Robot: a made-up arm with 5 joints.
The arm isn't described. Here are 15 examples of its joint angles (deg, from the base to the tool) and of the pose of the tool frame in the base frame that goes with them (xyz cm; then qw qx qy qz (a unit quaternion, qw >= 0)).
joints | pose
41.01 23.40 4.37 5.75 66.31 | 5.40 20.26 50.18 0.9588 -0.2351 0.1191 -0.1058
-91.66 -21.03 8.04 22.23 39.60 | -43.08 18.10 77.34 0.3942 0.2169 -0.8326 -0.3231
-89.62 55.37 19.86 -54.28 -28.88 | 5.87 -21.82 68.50 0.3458 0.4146 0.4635 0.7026
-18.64 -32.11 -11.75 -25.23 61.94 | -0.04 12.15 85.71 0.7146 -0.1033 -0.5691 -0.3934
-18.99 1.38 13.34 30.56 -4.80 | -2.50 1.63 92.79 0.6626 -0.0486 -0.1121 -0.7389
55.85 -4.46 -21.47 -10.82 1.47 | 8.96 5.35 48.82 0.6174 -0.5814 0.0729 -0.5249
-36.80 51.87 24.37 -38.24 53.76 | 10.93 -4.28 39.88 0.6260 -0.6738 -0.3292 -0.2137
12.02 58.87 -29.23 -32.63 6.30 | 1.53 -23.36 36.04 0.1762 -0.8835 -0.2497 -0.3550
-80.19 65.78 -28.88 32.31 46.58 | -9.88 -20.44 102.77 0.1491 -0.0784 -0.4160 -0.8936
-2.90 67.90 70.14 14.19 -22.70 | -0.54 11.63 52.93 0.6355 -0.6529 0.0728 -0.4057
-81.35 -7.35 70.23 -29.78 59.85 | -6.38 17.18 46.27 0.2850 -0.4043 -0.8618 0.1125
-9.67 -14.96 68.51 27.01 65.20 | -35.30 12.53 91.70 0.8871 0.2195 -0.3049 0.2681
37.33 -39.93 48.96 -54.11 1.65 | -16.68 16.08 71.62 0.7458 0.0013 -0.5007 -0.4394
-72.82 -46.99 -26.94 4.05 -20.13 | -41.58 -4.57 83.65 0.2700 0.4919 -0.2981 -0.7722
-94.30 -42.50 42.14 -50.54 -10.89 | -14.54 16.42 63.43 0.2102 -0.2416 0.8815 0.3469
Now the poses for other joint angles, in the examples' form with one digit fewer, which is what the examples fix.
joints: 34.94 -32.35 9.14 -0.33 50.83
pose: 4.1 9.6 87.5 0.944 0.103 -0.123 -0.287
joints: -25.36 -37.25 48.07 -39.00 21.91
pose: -21.8 20.2 66.5 0.489 0.011 -0.830 -0.269
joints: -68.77 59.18 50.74 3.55 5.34
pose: 9.2 5.1 70.7 0.485 -0.388 -0.372 -0.690
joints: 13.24 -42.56 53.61 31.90 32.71
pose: -24.7 -5.4 102.8 0.918 0.357 -0.168 -0.037
